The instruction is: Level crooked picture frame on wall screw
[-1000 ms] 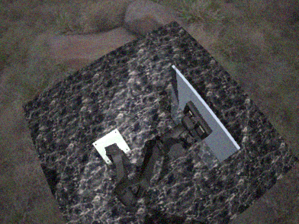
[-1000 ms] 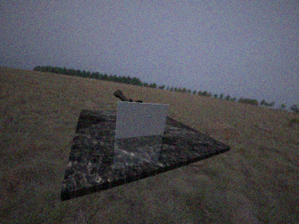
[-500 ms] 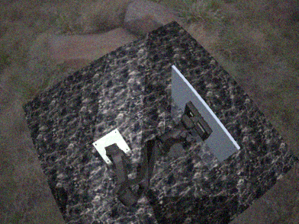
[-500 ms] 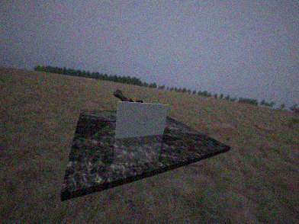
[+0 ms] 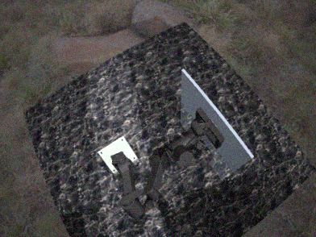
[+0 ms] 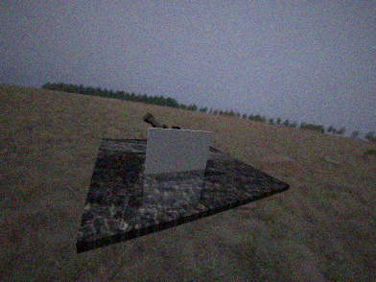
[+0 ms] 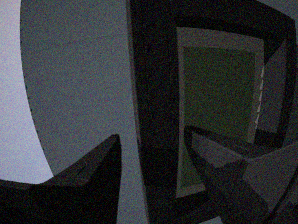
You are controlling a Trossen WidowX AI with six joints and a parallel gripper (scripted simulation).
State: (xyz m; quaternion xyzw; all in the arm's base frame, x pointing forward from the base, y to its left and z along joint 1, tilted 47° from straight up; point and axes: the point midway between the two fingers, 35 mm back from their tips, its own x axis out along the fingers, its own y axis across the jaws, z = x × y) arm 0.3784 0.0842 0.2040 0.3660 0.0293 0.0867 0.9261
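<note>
Right now my gripper tip is 50 mm above the picture frame. The rest, counted from my gripper tip: wall panel: 10 mm ahead, 20 mm to the left, 60 mm below.
</note>
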